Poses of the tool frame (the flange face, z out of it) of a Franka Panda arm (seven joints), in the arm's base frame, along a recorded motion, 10 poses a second.
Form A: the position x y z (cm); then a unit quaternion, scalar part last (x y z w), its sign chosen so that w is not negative.
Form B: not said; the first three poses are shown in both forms.
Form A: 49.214 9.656 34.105 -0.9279 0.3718 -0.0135 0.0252
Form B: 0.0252 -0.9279 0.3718 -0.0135 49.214 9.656 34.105
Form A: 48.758 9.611 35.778 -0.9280 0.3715 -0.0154 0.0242
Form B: 0.0242 -0.9280 0.3715 -0.0154 48.758 9.611 35.778
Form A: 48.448 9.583 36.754 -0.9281 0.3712 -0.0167 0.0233
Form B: 0.0233 -0.9281 0.3712 -0.0167 48.448 9.583 36.754
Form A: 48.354 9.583 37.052 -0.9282 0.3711 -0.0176 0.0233
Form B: 0.0233 -0.9282 0.3711 -0.0176 48.354 9.583 37.052
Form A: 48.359 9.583 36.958 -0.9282 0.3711 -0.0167 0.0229
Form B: 0.0229 -0.9282 0.3711 -0.0167 48.359 9.583 36.958
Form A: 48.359 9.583 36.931 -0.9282 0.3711 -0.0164 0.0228
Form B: 0.0228 -0.9282 0.3711 -0.0164 48.359 9.583 36.931
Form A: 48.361 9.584 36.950 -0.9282 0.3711 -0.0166 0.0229
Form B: 0.0229 -0.9282 0.3711 -0.0166 48.361 9.584 36.950
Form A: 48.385 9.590 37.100 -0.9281 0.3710 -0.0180 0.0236
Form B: 0.0236 -0.9281 0.3710 -0.0180 48.385 9.590 37.100
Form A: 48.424 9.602 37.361 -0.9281 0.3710 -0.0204 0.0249
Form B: 0.0249 -0.9281 0.3710 -0.0204 48.424 9.602 37.361
